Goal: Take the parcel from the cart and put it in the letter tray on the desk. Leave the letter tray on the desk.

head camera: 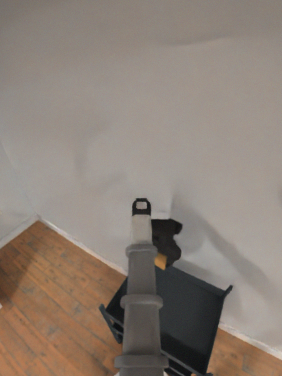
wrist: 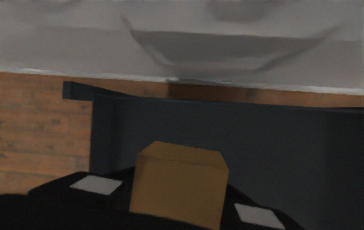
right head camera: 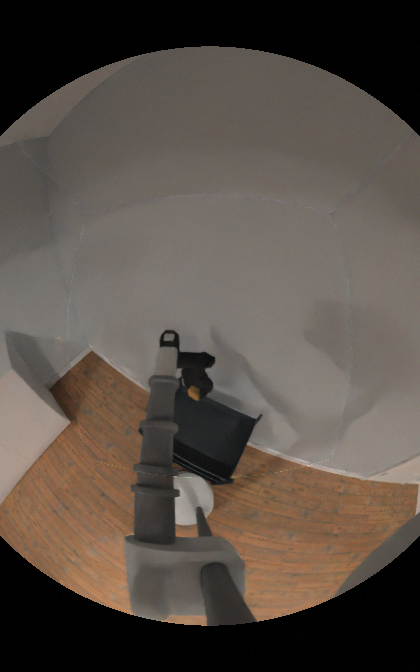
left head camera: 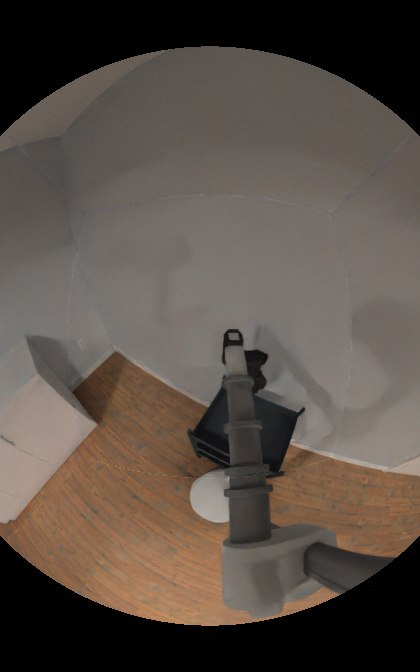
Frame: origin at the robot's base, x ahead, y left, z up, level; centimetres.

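Seen in the pictures: gripper, fingertip midpoint: [head camera: 161,262] [wrist: 180,186].
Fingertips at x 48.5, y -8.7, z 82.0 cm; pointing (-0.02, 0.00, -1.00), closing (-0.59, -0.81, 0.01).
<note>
Offsets run from my fingertips to a thing's middle. "pt": to the spot under its first point.
The parcel, a small orange-brown box {dx +0.3, dy -0.2, dz +2.4 cm} [head camera: 160,261] [right head camera: 194,393] [wrist: 179,187], is between the two fingers of my gripper [wrist: 180,186], which is shut on it. The parcel is held above the dark cart {pt dx -16.0, dy -13.9, dz -18.5 cm} [head camera: 192,315] [left head camera: 274,425] [right head camera: 215,430] [wrist: 280,145], near its wall-side edge. In the wrist view, the cart's top lies below and behind the parcel. In the left head view, the arm and gripper hide the parcel. The desk and the letter tray cannot be made out in these views.
A pale wall [head camera: 150,125] rises close behind the cart. A light cabinet-like block [left head camera: 45,425] [right head camera: 25,425] stands at the left. A white round disc [left head camera: 207,496] [right head camera: 187,507] is at the cart's near side, by the arm. The floor is wooden.
</note>
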